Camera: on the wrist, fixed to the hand. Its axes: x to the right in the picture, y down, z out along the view.
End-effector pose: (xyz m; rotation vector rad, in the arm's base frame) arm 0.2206 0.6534 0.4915 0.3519 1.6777 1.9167
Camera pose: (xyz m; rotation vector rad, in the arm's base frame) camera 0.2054 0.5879 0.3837 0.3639 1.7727 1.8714
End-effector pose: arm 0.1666 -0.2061 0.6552 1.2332 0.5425 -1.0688
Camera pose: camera 0.0949 -0.1240 0.5900 1.3168 0.5209 -1.0789
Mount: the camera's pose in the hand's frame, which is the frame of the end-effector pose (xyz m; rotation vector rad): -0.0071 -0.0971 -0.0816 0.0773 0.0255 0.0057
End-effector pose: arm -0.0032 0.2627 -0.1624 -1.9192 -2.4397 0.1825
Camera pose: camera -0.0874 0.2392 -0.0702 -1.8853 -2.3746 0.2471
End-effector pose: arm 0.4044 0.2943 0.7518 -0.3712 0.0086 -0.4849
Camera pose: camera 0.3463 0.1897 0.7091 -0.2891 0.0156 -0.4829
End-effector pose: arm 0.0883 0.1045 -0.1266 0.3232 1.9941 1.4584
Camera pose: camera 0.0594 0.0040 -0.1987 0.3452 2.0752 1.3978
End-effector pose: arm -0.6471 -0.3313 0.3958 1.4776 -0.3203 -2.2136
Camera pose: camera -0.5936 -0.2387 0.3272 1.5419 -0.4054 -2.1986
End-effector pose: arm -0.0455 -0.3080 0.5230 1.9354 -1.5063 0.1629
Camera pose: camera 0.0635 -0.2452 0.5409 1.9822 -1.5091 0.2508
